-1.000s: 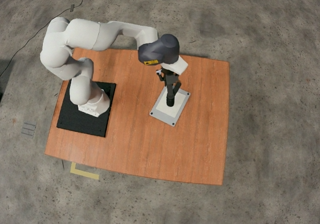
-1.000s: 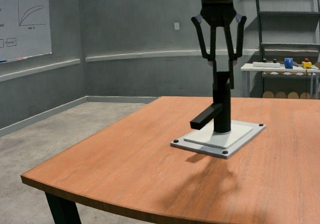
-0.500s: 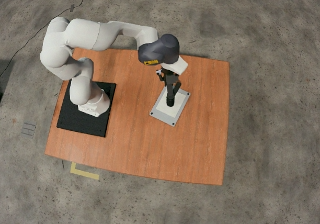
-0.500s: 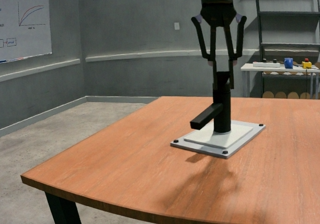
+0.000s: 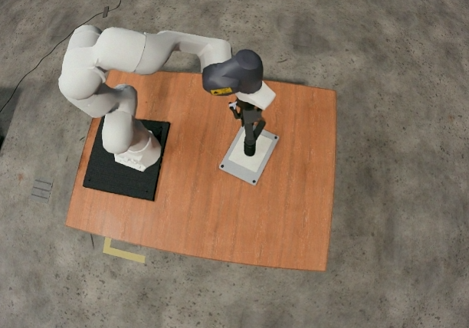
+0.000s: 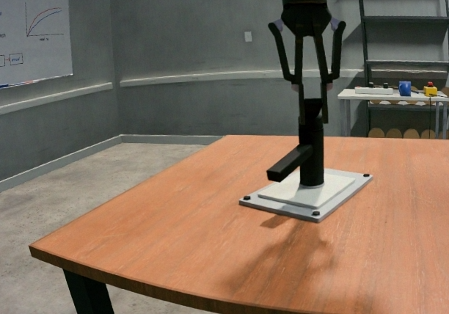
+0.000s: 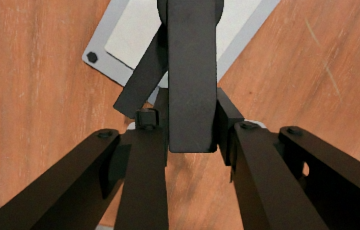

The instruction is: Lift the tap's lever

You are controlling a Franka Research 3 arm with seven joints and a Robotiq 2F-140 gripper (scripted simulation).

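Now: the lever 30 mm to the right of my hand, 10 mm below it and 10 mm ahead of it. Round my hand: black tap (60 mm below, 40 mm to the right, 20 mm ahead).
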